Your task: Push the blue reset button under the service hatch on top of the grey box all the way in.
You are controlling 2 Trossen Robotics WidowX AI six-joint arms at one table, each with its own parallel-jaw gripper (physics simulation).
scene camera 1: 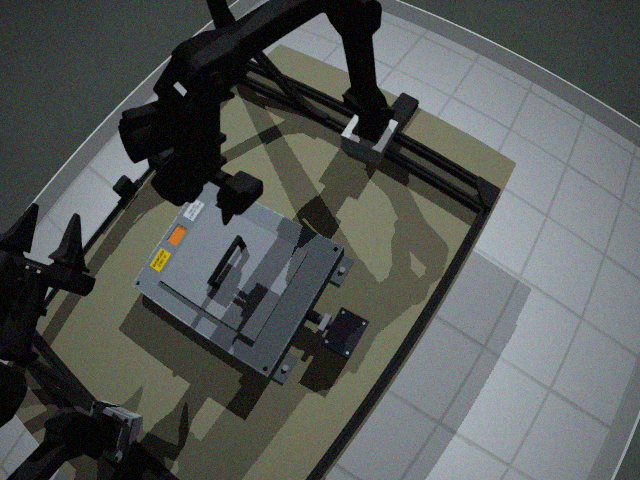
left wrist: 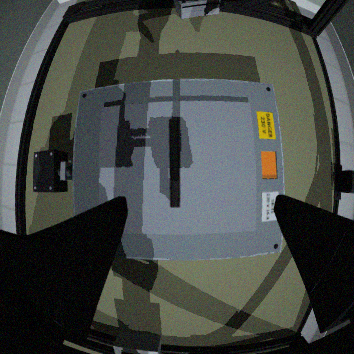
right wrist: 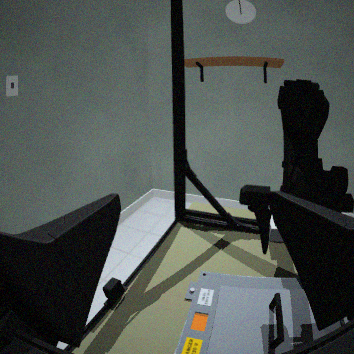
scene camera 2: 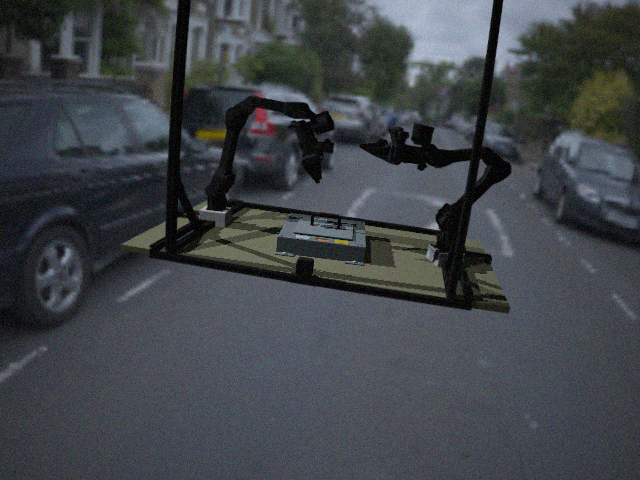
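The grey box (scene camera 1: 315, 273) (scene camera 2: 320, 250) (left wrist: 87, 145) sits on the table. Its service hatch (scene camera 1: 193, 266) (left wrist: 220, 150) (right wrist: 240, 310) lies flat and shut on top, with a raised black handle (scene camera 1: 225, 264) (left wrist: 174, 165) (right wrist: 273, 322). The blue reset button does not show in any view; the hatch covers the area beneath it. My left gripper (scene camera 2: 316, 178) (left wrist: 203, 204) is open and empty, pointing down high above the box, near its label-side corner in scene camera 1. My right gripper (scene camera 1: 55, 211) (scene camera 2: 362, 146) (right wrist: 197, 200) is open and empty, raised high beyond the box's yellow-label end.
A black square block (scene camera 1: 345, 331) (left wrist: 50, 171) stands beside the box, joined by a short fitting. Yellow (scene camera 1: 160, 259), orange (scene camera 1: 176, 235) and white (scene camera 1: 193, 210) labels line the opposite rim. Black frame rails (scene camera 1: 408, 343) edge the table. Arm shadows cross the box.
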